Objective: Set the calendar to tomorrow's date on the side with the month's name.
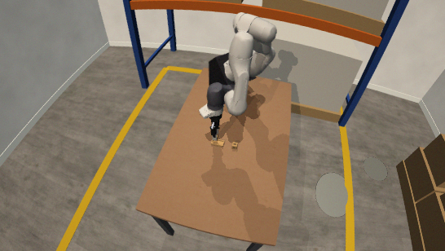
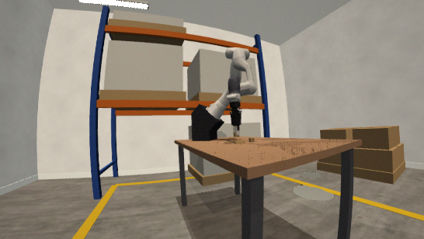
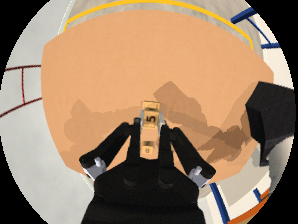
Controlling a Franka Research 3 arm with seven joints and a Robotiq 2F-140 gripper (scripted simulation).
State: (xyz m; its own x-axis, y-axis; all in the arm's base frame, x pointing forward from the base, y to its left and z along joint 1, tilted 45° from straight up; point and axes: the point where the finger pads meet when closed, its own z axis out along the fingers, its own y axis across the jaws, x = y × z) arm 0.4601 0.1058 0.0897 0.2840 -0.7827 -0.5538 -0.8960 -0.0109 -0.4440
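Now: the wooden tray 20 mm to the left of my hand and 80 mm below it.
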